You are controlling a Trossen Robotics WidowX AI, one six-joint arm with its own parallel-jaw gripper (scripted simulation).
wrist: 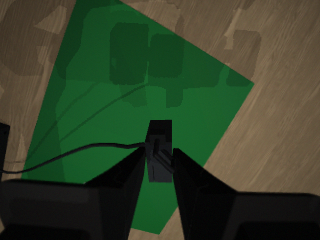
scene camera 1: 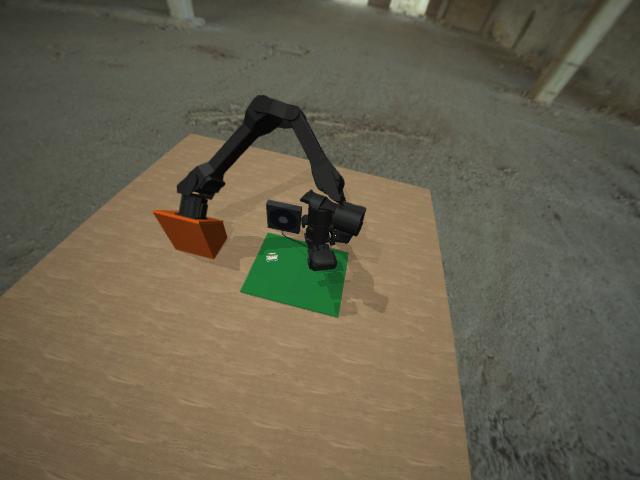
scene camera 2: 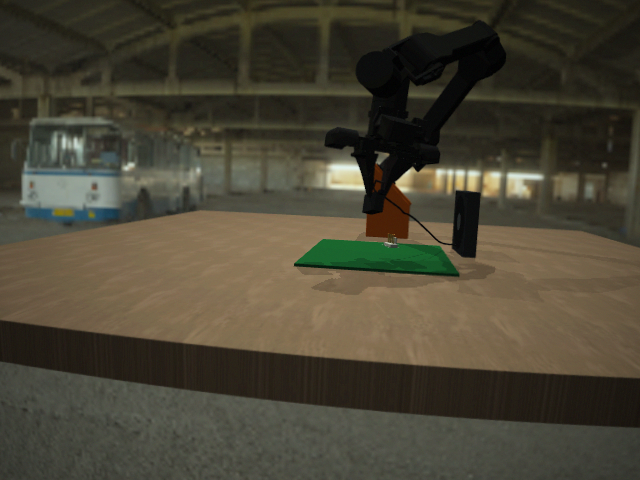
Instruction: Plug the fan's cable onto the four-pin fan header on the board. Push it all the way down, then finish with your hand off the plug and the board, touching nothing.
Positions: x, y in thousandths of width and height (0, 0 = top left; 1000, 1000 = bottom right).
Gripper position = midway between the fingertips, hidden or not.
My gripper shows in the wrist view (498, 635), in scene camera 1 (493, 541) and in scene camera 2 (587, 414).
